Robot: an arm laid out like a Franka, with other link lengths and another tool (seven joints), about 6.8 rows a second.
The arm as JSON. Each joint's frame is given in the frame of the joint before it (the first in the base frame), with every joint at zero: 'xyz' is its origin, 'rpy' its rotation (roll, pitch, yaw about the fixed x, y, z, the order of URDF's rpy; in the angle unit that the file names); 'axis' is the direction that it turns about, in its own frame. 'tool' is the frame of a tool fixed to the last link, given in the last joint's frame.
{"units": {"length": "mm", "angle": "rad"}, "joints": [
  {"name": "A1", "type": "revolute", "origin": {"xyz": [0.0, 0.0, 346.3], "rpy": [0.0, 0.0, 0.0]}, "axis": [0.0, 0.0, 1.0]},
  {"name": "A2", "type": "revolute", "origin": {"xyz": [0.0, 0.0, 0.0], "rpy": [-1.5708, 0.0, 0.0]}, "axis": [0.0, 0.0, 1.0]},
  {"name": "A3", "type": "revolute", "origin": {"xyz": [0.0, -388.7, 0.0], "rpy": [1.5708, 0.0, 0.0]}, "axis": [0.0, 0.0, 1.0]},
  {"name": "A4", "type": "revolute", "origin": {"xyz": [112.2, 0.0, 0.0], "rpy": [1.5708, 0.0, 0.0]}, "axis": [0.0, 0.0, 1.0]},
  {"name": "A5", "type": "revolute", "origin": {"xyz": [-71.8, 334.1, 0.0], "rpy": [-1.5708, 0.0, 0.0]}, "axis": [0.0, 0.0, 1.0]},
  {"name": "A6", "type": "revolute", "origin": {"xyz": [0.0, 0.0, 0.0], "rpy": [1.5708, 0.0, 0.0]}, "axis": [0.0, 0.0, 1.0]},
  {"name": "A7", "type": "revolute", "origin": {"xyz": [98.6, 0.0, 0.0], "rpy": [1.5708, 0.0, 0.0]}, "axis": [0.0, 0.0, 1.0]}
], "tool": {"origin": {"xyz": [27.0, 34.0, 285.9], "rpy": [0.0, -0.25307, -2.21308]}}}
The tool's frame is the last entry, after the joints.
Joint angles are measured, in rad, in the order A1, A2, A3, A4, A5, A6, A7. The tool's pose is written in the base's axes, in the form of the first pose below.
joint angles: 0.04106 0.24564 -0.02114 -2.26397 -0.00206 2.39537 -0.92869
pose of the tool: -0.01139, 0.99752, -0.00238, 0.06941, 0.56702, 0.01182, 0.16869
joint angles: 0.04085 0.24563 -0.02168 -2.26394 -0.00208 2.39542 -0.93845
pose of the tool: -0.01583, 0.99746, -0.00159, 0.06943, 0.56704, 0.01181, 0.16872
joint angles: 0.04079 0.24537 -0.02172 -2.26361 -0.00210 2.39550 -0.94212
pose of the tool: -0.01760, 0.99741, -0.00126, 0.06975, 0.56728, 0.01191, 0.16899
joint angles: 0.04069 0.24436 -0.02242 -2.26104 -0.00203 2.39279 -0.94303
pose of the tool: -0.01763, 0.99738, -0.00126, 0.07019, 0.56800, 0.01150, 0.17021
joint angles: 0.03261 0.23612 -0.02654 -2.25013 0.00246 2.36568 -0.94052
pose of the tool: -0.00848, 0.99777, -0.00107, 0.06623, 0.56711, 0.00482, 0.17597
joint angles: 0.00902 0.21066 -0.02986 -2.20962 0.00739 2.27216 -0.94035
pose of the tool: 0.00701, 0.99860, -0.00017, 0.05250, 0.56373, -0.00961, 0.19580
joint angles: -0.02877 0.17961 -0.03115 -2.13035 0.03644 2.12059 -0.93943
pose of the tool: 0.03697, 0.99874, 0.01053, 0.03232, 0.56031, -0.02606, 0.22931
